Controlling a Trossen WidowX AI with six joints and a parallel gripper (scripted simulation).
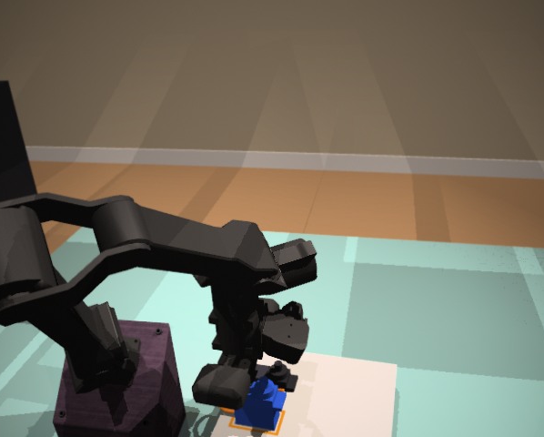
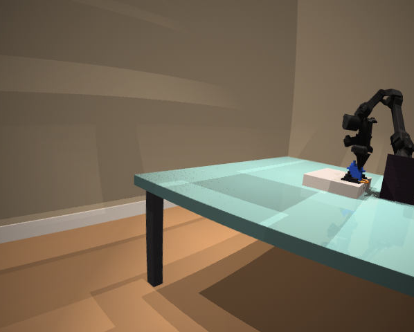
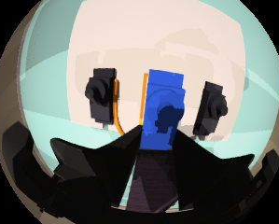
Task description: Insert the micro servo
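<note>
Now: the deck 12 cm ahead of my gripper tip, 1 cm to the right of it and 7 cm below it.
</note>
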